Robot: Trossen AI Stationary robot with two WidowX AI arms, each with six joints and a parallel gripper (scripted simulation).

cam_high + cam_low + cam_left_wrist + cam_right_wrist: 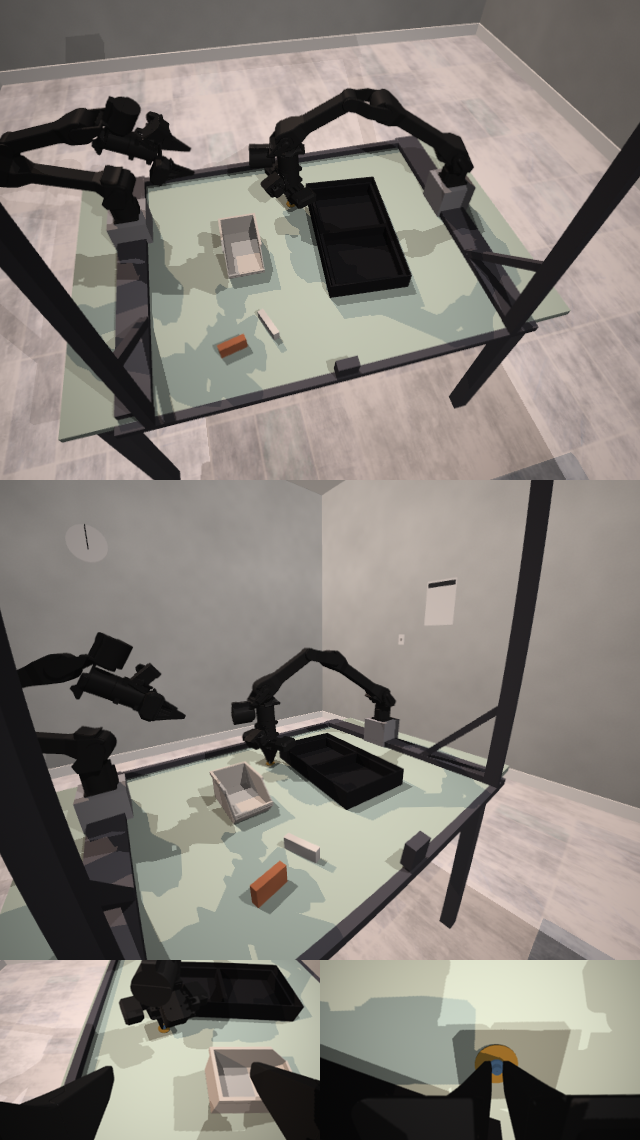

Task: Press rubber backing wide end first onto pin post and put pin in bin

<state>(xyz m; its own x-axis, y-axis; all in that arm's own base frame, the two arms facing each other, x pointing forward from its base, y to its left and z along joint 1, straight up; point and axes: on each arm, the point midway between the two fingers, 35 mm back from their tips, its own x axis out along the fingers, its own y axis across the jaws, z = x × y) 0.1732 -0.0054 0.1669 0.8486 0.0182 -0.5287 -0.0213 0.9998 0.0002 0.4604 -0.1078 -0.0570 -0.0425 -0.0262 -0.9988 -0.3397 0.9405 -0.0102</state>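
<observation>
My right gripper is now 30 mm above the pin. The rest, counted from my right hand: black two-compartment tray 150 mm behind, 160 mm to the right, 20 mm below; then orange block 450 mm behind, 190 mm to the left, 20 mm below; then bin 180 mm behind, 150 mm to the left.
The pin lies 40 mm ahead of my left hand, 280 mm to the right of it and 240 mm below it. The rest, counted from my left hand: black two-compartment tray (110 mm behind, 440 mm to the right, 220 mm below); then orange block (410 mm behind, 90 mm to the right, 220 mm below); then bin (140 mm behind, 130 mm to the right, 200 mm below).
</observation>
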